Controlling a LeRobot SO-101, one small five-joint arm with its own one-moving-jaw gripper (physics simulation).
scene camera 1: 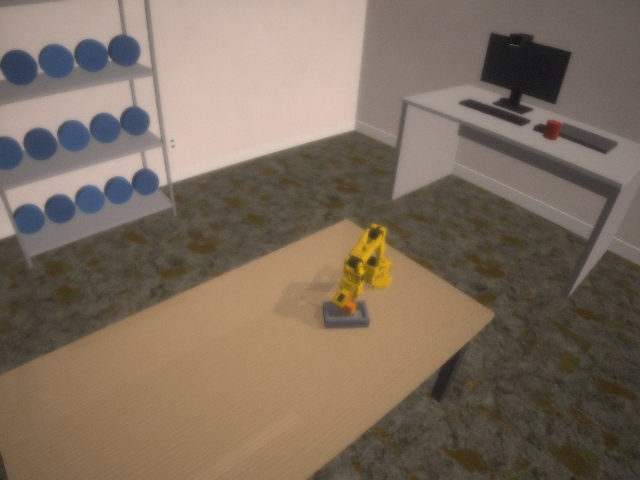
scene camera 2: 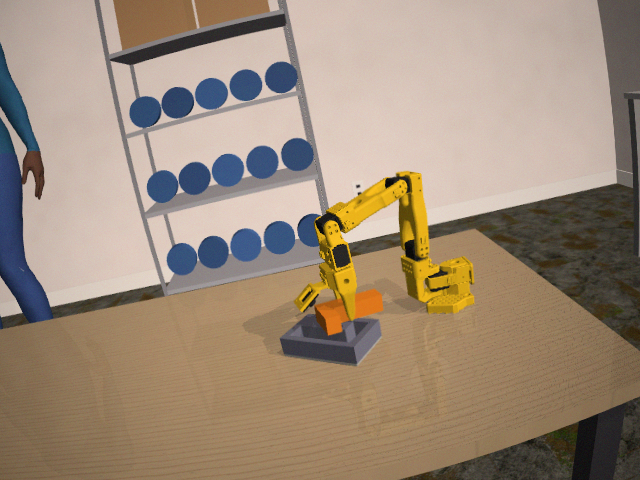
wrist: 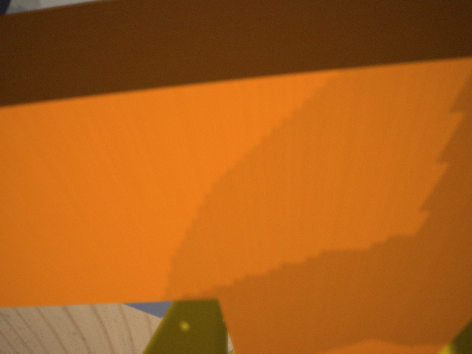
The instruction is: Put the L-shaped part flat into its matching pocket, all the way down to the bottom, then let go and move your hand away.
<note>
The gripper touches a grey pocket block (scene camera 2: 307, 340) and an orange L-shaped part (scene camera 2: 329, 315).
The orange L-shaped part is seen too in the wrist view (wrist: 302, 169).
</note>
